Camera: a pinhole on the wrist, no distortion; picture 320 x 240 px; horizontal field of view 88.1 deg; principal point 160.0 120.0 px. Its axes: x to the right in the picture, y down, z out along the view. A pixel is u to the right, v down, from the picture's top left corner.
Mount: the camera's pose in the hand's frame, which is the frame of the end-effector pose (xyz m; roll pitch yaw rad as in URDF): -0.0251 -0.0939 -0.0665 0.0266 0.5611 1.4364
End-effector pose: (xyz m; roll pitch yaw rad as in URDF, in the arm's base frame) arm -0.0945 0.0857 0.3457 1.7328 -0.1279 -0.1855
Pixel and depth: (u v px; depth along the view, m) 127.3 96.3 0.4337
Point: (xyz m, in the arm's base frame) -0.0911 -0.2697 0.3503
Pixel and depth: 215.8 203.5 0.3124
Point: -0.2810 -0.0551 0.4824
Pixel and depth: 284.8 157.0 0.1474
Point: -0.1369 0.0805 0.4216
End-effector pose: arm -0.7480 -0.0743 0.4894 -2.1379 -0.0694 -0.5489
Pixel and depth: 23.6 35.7 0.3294
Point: -0.4202 0.1840 0.4566
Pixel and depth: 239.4 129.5 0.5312
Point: -0.7020 -0.1107 0.0194
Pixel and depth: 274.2 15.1 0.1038
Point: -0.7095 -0.1227 0.4941
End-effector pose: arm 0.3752 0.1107 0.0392 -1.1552 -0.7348 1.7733
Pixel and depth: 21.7 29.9 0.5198
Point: -0.0482 -0.0904 0.5453
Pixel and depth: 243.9 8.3 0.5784
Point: -0.1155 0.5289 0.1491
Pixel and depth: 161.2 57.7 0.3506
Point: 0.1267 0.1485 0.1517
